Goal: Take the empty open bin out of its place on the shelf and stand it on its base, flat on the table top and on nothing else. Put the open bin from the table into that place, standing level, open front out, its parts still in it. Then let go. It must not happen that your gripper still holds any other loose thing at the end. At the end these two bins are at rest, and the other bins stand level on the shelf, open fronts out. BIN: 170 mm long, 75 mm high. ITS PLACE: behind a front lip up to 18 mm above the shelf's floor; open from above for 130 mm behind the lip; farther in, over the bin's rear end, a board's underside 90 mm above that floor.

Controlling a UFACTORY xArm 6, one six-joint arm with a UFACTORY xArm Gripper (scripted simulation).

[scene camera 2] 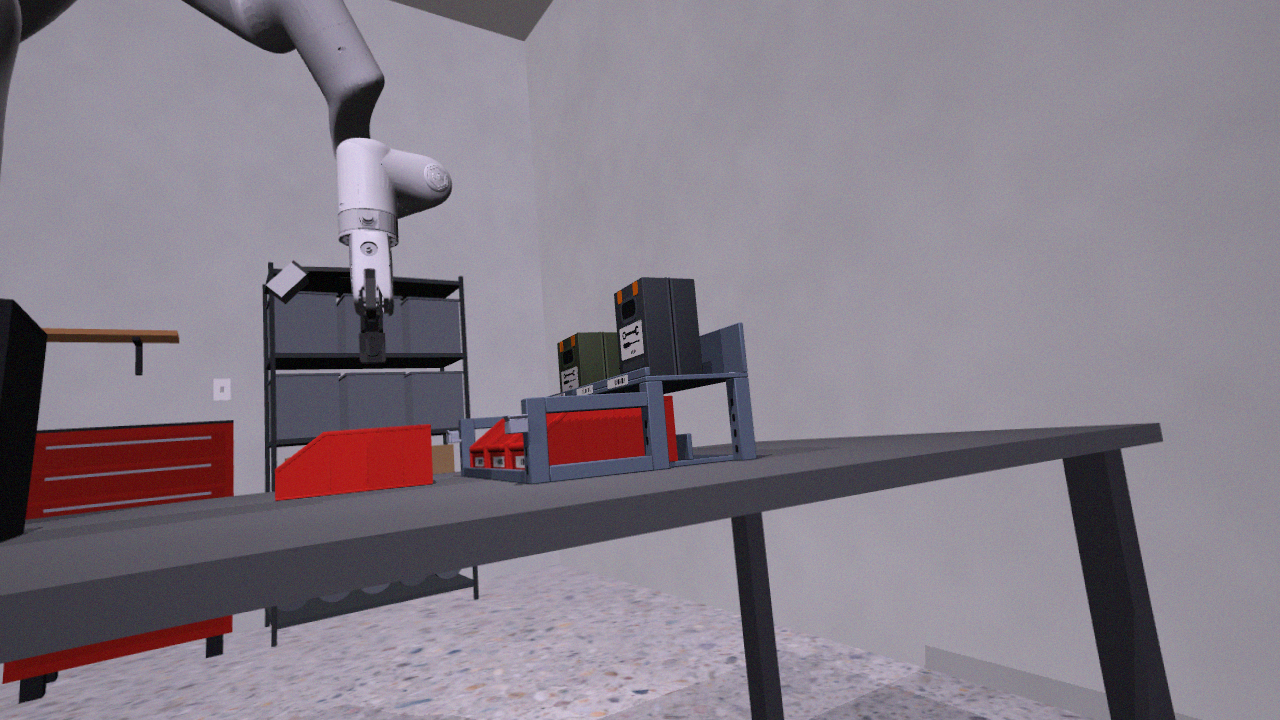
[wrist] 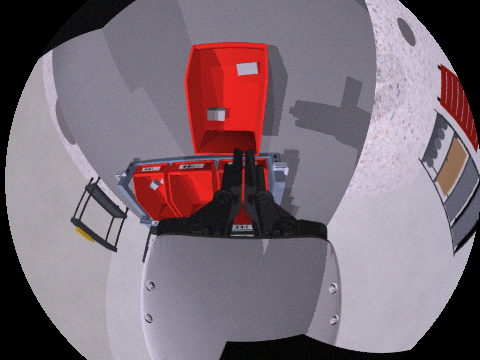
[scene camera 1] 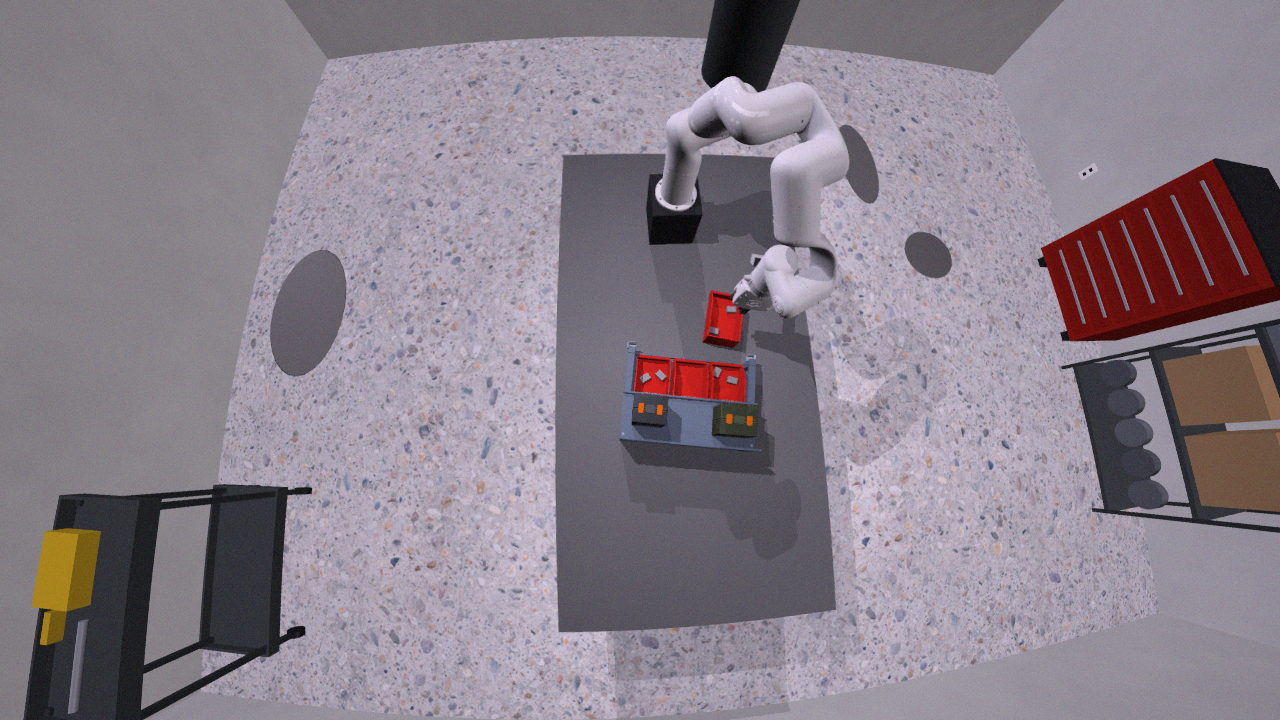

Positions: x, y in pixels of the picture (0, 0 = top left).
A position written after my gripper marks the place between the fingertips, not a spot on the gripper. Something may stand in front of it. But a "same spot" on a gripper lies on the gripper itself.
my gripper: scene camera 2; wrist 243, 162; scene camera 1
same spot on my gripper: [scene camera 2: 372, 348] = [scene camera 1: 739, 307]
